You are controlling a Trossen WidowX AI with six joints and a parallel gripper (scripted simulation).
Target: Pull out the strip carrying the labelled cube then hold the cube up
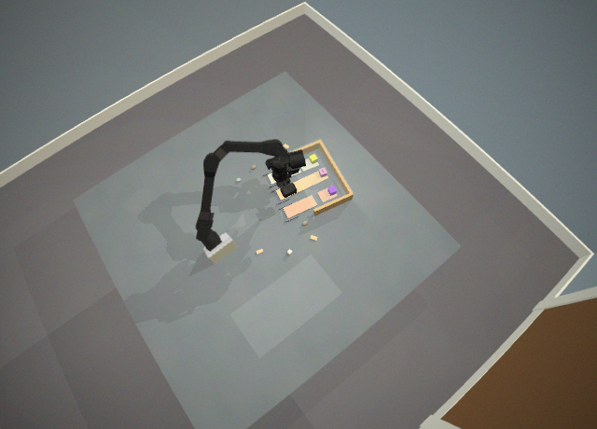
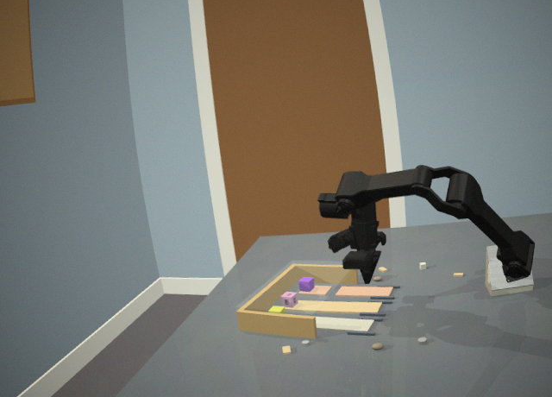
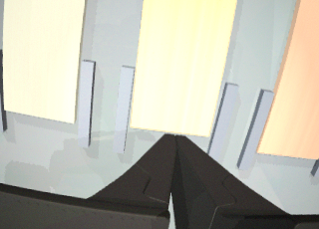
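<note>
Now: the tan strip 9 cm ahead of my gripper tip, 7 cm below it and 3 cm to the right of it. Also, from my gripper tip: pink labelled cube: 20 cm ahead, 6 cm to the right, 5 cm below.
</note>
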